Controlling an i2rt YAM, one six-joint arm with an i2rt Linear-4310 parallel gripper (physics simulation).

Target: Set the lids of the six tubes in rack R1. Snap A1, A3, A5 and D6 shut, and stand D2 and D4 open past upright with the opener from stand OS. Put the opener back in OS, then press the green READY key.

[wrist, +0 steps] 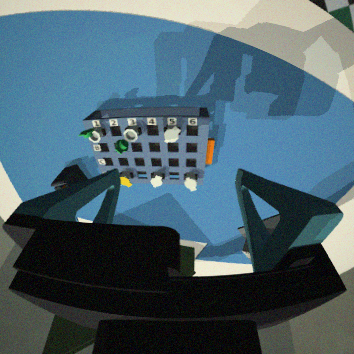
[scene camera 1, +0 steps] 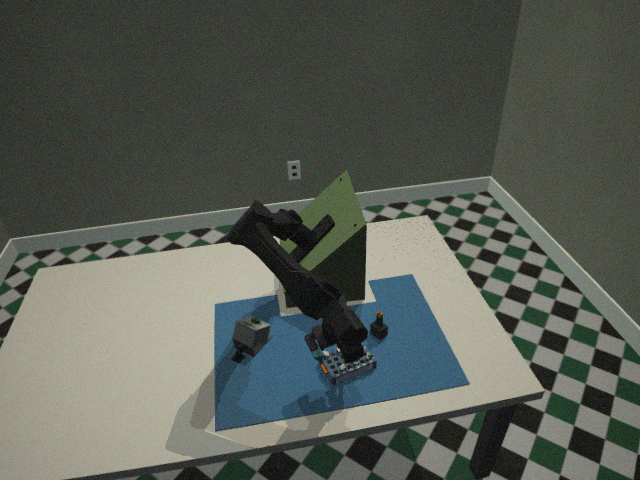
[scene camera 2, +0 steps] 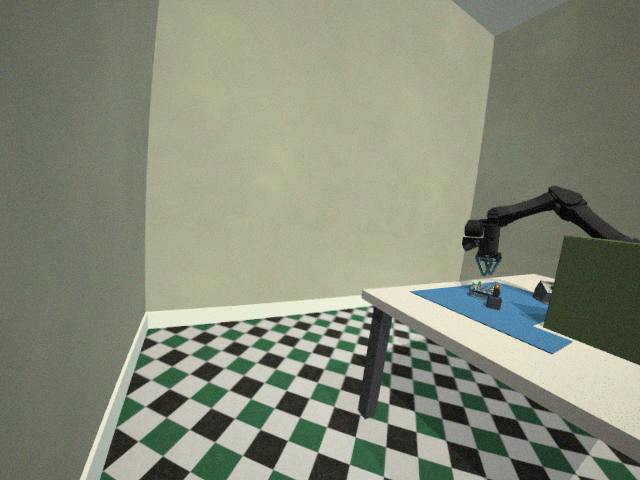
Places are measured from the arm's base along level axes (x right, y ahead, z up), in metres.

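Where they show: gripper, fingertip midpoint: (wrist: pixel 177 174) (scene camera 1: pixel 336 354) (scene camera 2: pixel 487 275); arm's base at its link origin: (scene camera 1: pixel 310 242) (scene camera 2: pixel 626 288).
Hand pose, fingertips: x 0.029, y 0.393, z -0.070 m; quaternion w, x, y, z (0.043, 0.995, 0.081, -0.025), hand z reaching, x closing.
Each offset is from my fingertips to the centre of the thing. "pt": to the spot under its first point. Level surfaces: height alone.
Rack R1 {dz -0.049, dx -0.030, dy -0.019 m} (scene camera 1: pixel 356 373) (wrist: pixel 150 112) stands on the blue mat. In the wrist view A1 (wrist: pixel 94 135) is a pale open ring with its green lid {dz -0.029, dx -0.088, dy +0.008 m} (wrist: pixel 86 133) out to the left. A3 {pt dz -0.043, dx -0.049, dy +0.005 m} (wrist: pixel 131 134) is also an open ring; a green lid {dz -0.029, dx -0.053, dy +0.002 m} (wrist: pixel 121 146) lies below-left of it. A5 {dz -0.039, dx -0.010, dy +0.015 m} (wrist: pixel 172 133), D4 {dz -0.039, dx -0.019, dy -0.046 m} (wrist: pixel 157 181) and D6 {dz -0.037, dx +0.019, dy -0.040 m} (wrist: pixel 190 183) show white tops, D2 {dz -0.039, dx -0.057, dy -0.053 m} (wrist: pixel 125 182) a yellow one; their lid angles are unclear. My gripper (scene camera 2: pixel 487 273) (wrist: pixel 177 174) is open and empty, above the rack. The orange-tipped opener (scene camera 1: pixel 379 315) (scene camera 2: pixel 497 286) stands in OS {dz -0.058, dx -0.152, dy -0.101 m} (scene camera 1: pixel 378 330) (scene camera 2: pixel 494 301). The green READY key (scene camera 1: pixel 255 320) tops a grey box.
The grey key box {pt dz -0.009, dx +0.202, dy -0.137 m} (scene camera 1: pixel 251 334) (scene camera 2: pixel 541 292) stands on the mat {dz -0.078 m} (scene camera 1: pixel 413 356) (scene camera 2: pixel 444 299) at the left in scene camera 1. A tall green slanted panel (scene camera 1: pixel 330 206) (scene camera 2: pixel 594 294) rises behind the mat. An orange block {pt dz -0.055, dx +0.033, dy -0.008 m} (scene camera 1: pixel 324 368) (wrist: pixel 210 151) is at the rack's column-6 end.
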